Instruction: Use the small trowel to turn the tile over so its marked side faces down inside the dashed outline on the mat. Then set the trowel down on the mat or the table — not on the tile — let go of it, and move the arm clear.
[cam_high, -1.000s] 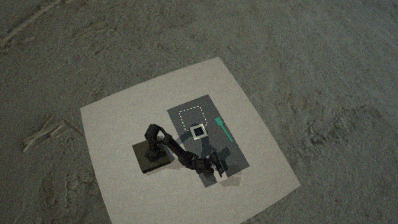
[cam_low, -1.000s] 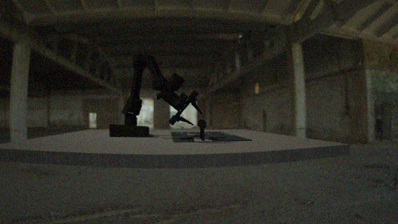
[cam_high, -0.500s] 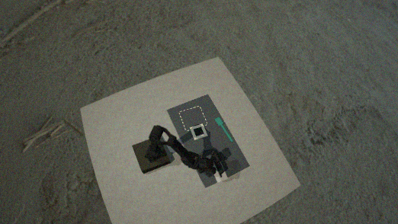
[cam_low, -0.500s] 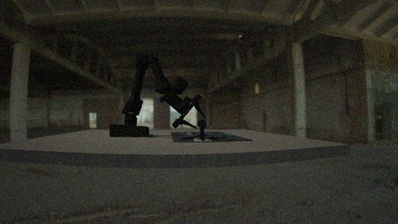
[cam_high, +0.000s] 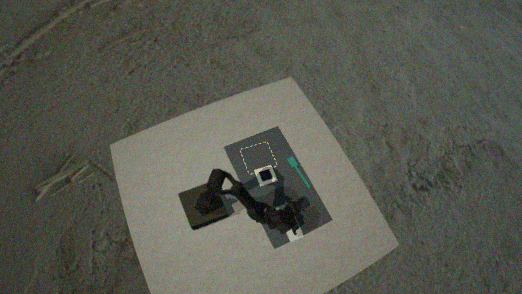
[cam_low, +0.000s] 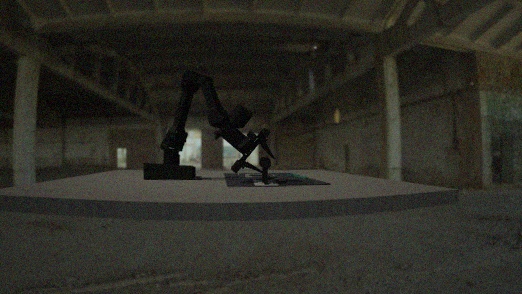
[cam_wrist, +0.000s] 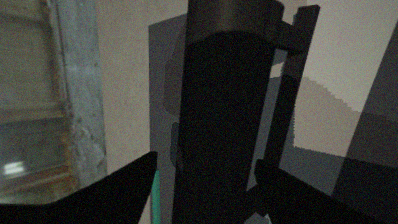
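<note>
Now: the dark grey mat 200 mm to the left of my gripper tip, 80 mm below it and 50 mm ahead of it. The rest, counted from my gripper tip: small green trowel (200 mm to the left, 190 mm ahead, 50 mm below); tile (270 mm to the left, 50 mm below, 30 mm ahead).
</note>
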